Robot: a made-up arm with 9 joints. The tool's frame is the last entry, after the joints.
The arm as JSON. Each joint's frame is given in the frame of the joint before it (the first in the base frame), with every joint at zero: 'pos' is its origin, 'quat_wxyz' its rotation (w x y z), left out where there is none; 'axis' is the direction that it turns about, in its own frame. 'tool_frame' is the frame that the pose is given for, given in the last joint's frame.
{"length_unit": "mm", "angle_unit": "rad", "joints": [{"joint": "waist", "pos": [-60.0, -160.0, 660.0], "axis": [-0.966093, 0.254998, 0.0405]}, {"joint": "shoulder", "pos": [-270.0, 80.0, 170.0], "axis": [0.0, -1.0, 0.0]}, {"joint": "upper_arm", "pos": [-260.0, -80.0, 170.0], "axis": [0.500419, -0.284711, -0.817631]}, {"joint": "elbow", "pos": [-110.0, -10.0, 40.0], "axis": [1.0, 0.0, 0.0]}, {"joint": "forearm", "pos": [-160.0, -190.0, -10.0], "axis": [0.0, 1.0, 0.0]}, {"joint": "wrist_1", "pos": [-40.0, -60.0, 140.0], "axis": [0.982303, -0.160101, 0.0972]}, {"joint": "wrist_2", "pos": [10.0, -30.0, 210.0], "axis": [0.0, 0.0, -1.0]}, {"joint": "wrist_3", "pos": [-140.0, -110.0, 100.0], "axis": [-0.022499, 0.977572, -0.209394]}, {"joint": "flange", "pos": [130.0, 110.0, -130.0], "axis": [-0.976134, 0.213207, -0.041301]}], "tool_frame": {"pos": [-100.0, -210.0, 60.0], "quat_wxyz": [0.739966, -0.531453, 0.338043, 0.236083]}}
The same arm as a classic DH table. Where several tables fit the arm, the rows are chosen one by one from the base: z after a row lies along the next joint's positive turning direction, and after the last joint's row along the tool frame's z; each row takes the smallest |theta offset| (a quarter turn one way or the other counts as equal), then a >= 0, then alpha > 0; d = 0 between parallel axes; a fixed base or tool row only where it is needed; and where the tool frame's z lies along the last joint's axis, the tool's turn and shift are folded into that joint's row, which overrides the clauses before.
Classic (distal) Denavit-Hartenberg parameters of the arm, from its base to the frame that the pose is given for. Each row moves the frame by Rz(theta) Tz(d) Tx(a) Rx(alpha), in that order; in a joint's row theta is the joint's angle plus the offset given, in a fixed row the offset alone. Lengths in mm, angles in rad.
base (fixed): d 659.3, theta0 1.3127, a -170.0, alpha -1.5303
waist: d 303.5, theta0 -1.5601, a 158.5, alpha 1.8286
shoulder: d 156.4, theta0 -0.9797, a -133.0, alpha 1.2821
upper_arm: d -332.7, theta0 1.3983, a 22.6, alpha 1.0467
elbow: d -250.1, theta0 -1.2357, a -10.0, alpha 1.5708
forearm: d -254.2, theta0 -0.0986, a 143.3, alpha -1.7316
wrist_1: d -11.6, theta0 1.5550, a 28.0, alpha -1.6682
wrist_2: d -285.7, theta0 1.3862, a 142.5, alpha -1.3598
wrist_3: d 55.5, theta0 -1.5616, a 103.5, alpha -1.3294
flange: d -97.6, theta0 -0.4135, a -107.2, alpha 1.6210
tool (fixed): d -209.2, theta0 -0.6638, a 0.0, alpha 0.0000

